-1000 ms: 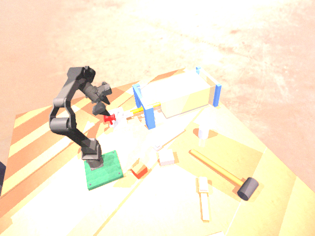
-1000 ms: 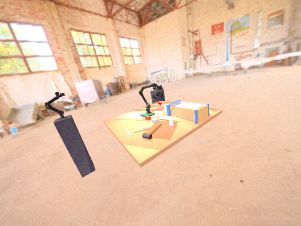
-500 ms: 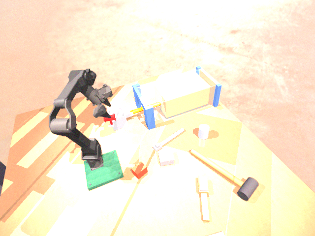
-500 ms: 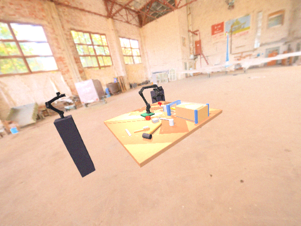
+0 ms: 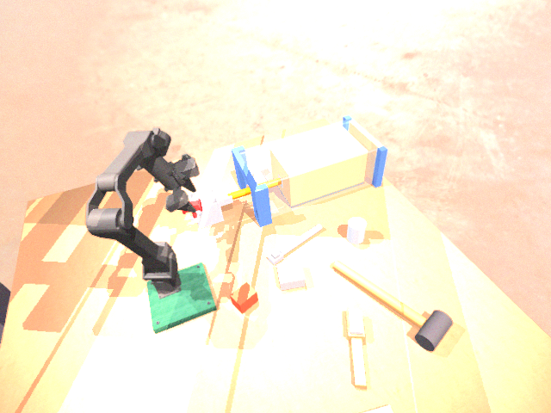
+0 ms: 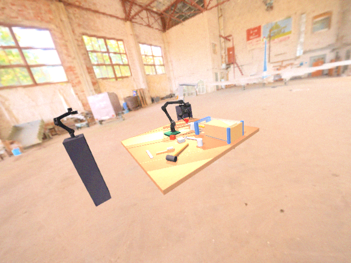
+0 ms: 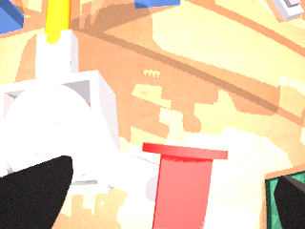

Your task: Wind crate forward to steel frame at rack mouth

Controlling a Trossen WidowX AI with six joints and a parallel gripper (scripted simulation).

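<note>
The red grip lies 3 cm below my gripper tip and 1 cm behind it. Round my gripper tip: blue steel frame 19 cm ahead, 8 cm to the left, 6 cm below; hand winch 13 cm below, 8 cm to the left, 2 cm ahead; white crank handle 6 cm below, 3 cm to the left.
</note>
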